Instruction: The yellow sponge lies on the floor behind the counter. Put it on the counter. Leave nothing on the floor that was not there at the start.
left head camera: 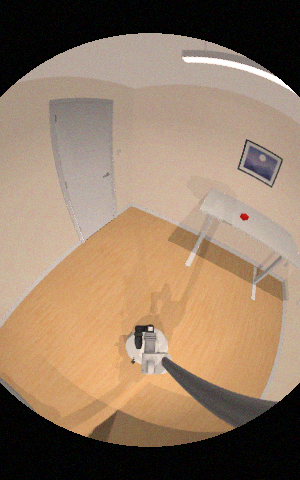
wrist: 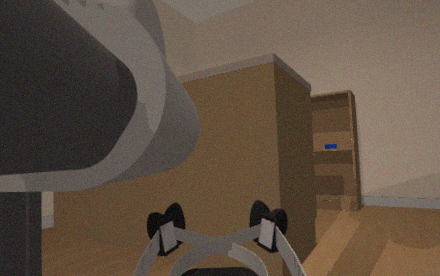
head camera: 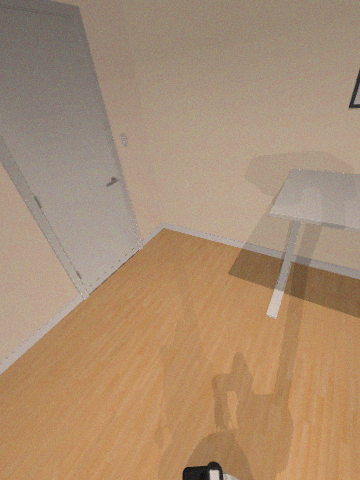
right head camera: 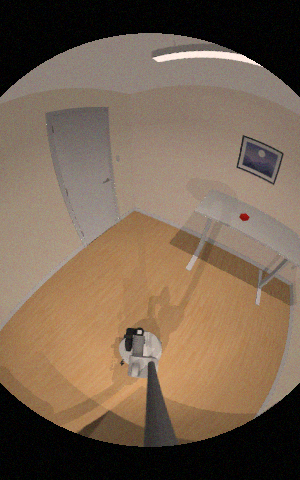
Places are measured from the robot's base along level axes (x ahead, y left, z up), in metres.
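Pixels of known places: gripper, fingertip midpoint: (left head camera: 138, 364) (wrist: 217, 218) (right head camera: 127, 366).
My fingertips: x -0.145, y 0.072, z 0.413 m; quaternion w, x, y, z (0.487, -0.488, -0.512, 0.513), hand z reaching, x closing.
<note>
Behind a point stands the place of what it marks.
The counter (wrist: 235, 125) {x -1.008, y 0.117, z 0.604 m} is a tall brown block with a pale top edge, standing ahead of the gripper in the wrist view. My gripper (wrist: 217, 218) {x -0.145, y 0.072, z 0.413 m} is open, with a wide gap between its two dark fingertips and no object between them. It is apart from the counter. The yellow sponge does not show in any view, and the floor behind the counter is hidden. The surface of the counter top cannot be seen from this low angle.
A wooden shelf unit (wrist: 356, 150) {x -2.289, y 1.244, z 0.497 m} holding a blue object (wrist: 330, 146) {x -2.374, y 1.041, z 0.544 m} stands beyond the counter's right side. A white table (head camera: 320, 200) {x 1.198, y -0.740, z 0.923 m} (left head camera: 220, 204) {x 1.266, y -0.739, z 0.923 m} (right head camera: 217, 204) {x 1.279, y -0.727, z 0.923 m} with a red object (left head camera: 244, 217) {x 1.030, y -0.940, z 0.957 m} (right head camera: 244, 217) {x 1.031, y -0.943, z 0.960 m} stands by the wall. A grey door (head camera: 60, 130) {x 1.733, y 0.902, z 1.388 m} (left head camera: 85, 160) {x 1.711, y 0.915, z 1.202 m} (right head camera: 82, 165) {x 1.689, y 0.929, z 1.242 m} is left of it.
</note>
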